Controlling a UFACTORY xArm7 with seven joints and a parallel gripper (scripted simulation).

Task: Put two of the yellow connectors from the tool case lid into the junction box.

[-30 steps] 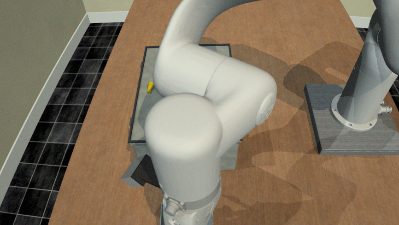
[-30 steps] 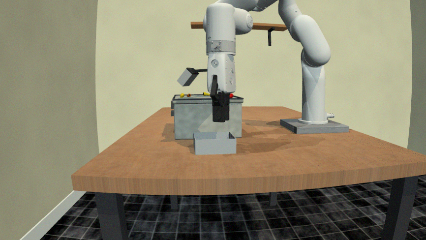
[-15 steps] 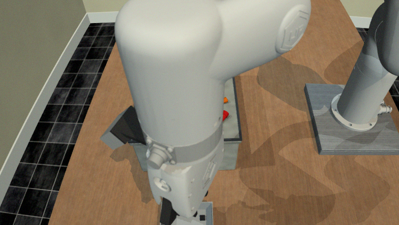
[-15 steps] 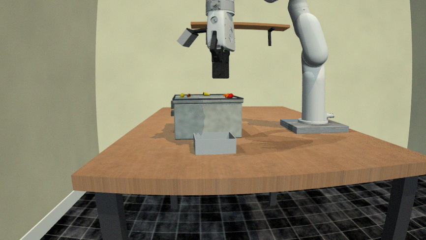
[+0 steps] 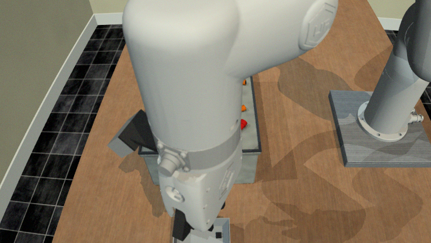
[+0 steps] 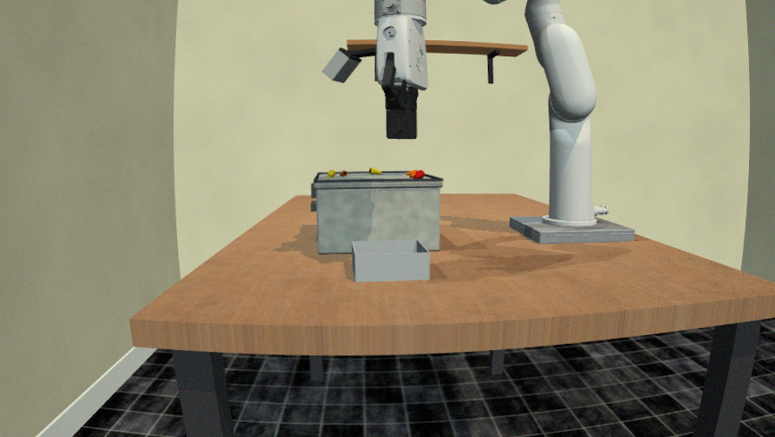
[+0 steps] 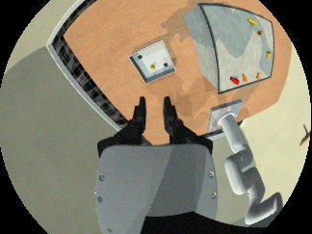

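My hand is 29 cm to the left of the grey tool case, 12 cm above it and 3 cm short of it. The rest, counted from my hand: red connector 20 cm to the right, 8 cm below, 5 cm behind.
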